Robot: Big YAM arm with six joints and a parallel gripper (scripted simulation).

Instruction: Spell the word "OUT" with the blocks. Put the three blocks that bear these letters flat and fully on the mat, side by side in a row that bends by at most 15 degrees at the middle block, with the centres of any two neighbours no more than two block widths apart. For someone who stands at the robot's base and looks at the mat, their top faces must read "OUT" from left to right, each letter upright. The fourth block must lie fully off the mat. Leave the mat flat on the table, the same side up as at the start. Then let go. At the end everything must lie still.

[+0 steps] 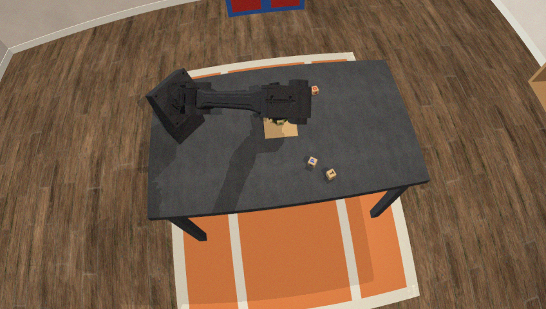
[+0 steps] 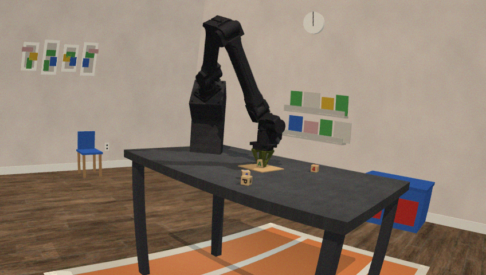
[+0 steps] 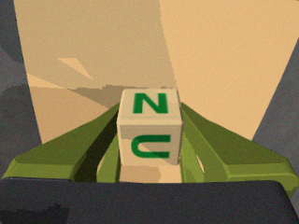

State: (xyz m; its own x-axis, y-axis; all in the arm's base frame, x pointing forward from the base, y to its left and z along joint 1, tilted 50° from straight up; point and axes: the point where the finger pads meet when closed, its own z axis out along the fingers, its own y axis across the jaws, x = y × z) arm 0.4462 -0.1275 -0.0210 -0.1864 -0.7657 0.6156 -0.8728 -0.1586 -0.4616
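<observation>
My hand is right at the green-lettered block. Round my hand: O block: 220 mm ahead, 90 mm to the left; then P block: 40 mm ahead, 230 mm to the right; then tan mat: 10 mm below.
</observation>
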